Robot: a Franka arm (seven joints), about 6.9 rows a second.
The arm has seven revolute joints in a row. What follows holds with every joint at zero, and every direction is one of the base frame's. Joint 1 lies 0.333 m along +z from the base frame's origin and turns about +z. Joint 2 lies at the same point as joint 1 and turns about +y. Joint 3 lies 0.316 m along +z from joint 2 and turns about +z. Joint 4 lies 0.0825 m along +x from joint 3 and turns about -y. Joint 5 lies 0.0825 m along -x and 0.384 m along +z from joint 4 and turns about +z. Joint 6 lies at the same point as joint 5 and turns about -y. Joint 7 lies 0.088 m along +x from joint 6 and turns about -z. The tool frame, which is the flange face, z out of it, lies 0.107 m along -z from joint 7; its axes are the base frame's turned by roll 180, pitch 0 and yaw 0 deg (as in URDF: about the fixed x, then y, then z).
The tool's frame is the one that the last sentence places.
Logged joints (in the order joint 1, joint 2, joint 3, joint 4, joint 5, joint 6, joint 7), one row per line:
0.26 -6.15 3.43 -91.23 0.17 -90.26 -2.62
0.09 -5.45 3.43 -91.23 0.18 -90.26 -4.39
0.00 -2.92 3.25 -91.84 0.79 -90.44 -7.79
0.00 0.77 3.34 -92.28 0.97 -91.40 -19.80
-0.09 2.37 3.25 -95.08 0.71 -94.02 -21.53
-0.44 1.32 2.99 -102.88 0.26 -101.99 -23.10
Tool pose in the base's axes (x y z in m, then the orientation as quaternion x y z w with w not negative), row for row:
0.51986 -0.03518 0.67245 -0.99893 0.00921 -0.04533 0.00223
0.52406 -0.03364 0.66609 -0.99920 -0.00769 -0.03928 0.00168
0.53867 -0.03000 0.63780 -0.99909 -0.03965 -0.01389 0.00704
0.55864 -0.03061 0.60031 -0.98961 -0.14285 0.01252 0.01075
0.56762 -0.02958 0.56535 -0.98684 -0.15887 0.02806 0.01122
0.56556 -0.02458 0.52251 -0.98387 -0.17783 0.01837 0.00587
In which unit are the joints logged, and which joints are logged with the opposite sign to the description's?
The joints are logged in degrees. Opposite sign: joint 1, joint 3, joint 6.
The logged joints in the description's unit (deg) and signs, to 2 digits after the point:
-0.26 -6.15 -3.43 -91.23 0.17 90.26 -2.62
-0.09 -5.45 -3.43 -91.23 0.18 90.26 -4.39
0.00 -2.92 -3.25 -91.84 0.79 90.44 -7.79
0.00 0.77 -3.34 -92.28 0.97 91.40 -19.80
0.09 2.37 -3.25 -95.08 0.71 94.02 -21.53
0.44 1.32 -2.99 -102.88 0.26 101.99 -23.10

